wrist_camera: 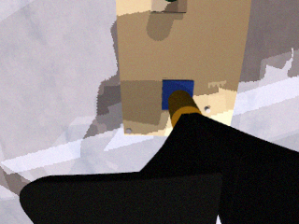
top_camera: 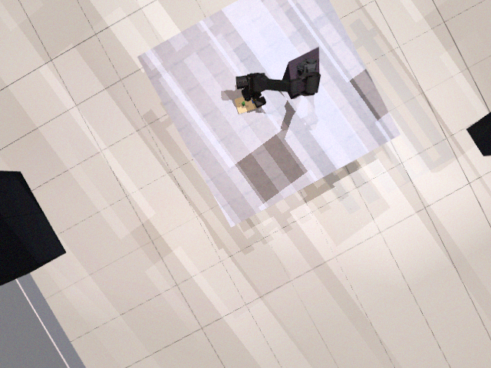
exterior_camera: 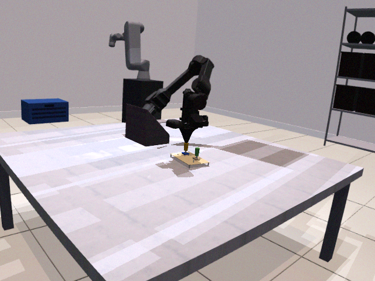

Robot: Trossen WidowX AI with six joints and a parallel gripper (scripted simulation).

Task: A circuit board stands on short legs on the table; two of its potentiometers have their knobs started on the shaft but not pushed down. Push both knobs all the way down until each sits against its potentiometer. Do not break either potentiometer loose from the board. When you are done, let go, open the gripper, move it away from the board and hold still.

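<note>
Now: the orange-brown knob 20 mm below my gripper tip. Round my gripper tip: green knob: 70 mm ahead, 20 mm below, 10 mm to the right.
</note>
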